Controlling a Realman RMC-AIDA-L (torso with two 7-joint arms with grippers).
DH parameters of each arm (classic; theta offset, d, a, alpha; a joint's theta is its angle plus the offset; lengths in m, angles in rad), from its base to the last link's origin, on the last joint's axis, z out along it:
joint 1: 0 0.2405 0 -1.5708
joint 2: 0 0 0 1.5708
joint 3: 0 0.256 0 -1.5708
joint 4: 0 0 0 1.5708
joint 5: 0 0.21 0 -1.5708
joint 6: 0 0 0 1.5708
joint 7: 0 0.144 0 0
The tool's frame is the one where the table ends.
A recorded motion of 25 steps. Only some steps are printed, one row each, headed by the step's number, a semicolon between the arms.
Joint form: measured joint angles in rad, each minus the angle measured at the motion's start. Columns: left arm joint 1, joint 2, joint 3, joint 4, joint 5, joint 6, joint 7; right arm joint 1, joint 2, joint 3, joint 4, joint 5, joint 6, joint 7.
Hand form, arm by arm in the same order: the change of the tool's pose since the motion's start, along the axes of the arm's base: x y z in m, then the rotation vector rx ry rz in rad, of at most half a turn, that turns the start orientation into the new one. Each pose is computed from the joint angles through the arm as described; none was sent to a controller.
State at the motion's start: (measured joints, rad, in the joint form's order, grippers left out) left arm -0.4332 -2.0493 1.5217 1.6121 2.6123 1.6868 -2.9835; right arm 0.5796 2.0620 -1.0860 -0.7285 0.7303 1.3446 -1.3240
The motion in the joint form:
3: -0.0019 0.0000 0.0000 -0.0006 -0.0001 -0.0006 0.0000; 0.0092 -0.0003 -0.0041 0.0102 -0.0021 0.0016 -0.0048
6: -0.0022 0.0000 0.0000 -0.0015 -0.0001 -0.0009 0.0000; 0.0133 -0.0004 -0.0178 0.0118 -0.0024 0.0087 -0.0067
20: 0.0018 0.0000 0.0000 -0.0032 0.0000 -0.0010 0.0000; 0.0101 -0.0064 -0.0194 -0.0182 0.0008 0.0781 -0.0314
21: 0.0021 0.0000 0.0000 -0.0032 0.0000 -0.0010 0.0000; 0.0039 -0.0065 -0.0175 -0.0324 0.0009 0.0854 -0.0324
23: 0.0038 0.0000 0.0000 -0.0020 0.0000 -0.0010 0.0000; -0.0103 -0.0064 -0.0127 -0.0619 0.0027 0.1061 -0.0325
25: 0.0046 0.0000 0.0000 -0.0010 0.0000 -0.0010 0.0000; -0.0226 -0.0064 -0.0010 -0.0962 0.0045 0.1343 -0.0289
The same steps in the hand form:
3: 0.0005 0.0004 -0.0001 0.0002 -0.0002 -0.0017; -0.0015 0.0003 -0.0017 -0.0122 -0.0024 0.0078
6: 0.0004 0.0005 -0.0002 0.0000 -0.0002 -0.0014; -0.0031 -0.0007 -0.0034 -0.0303 -0.0071 0.0177
20: -0.0012 -0.0003 -0.0003 -0.0006 0.0001 0.0041; -0.0082 -0.0049 0.0020 -0.0786 0.0066 0.0505
21: -0.0013 -0.0004 -0.0003 -0.0006 0.0001 0.0044; -0.0084 -0.0052 0.0040 -0.0757 0.0074 0.0543
23: -0.0015 -0.0007 -0.0002 -0.0001 0.0000 0.0050; -0.0088 -0.0068 0.0082 -0.0733 0.0131 0.0577
25: -0.0016 -0.0008 -0.0001 0.0003 -0.0002 0.0050; -0.0106 -0.0078 0.0138 -0.0692 0.0228 0.0589

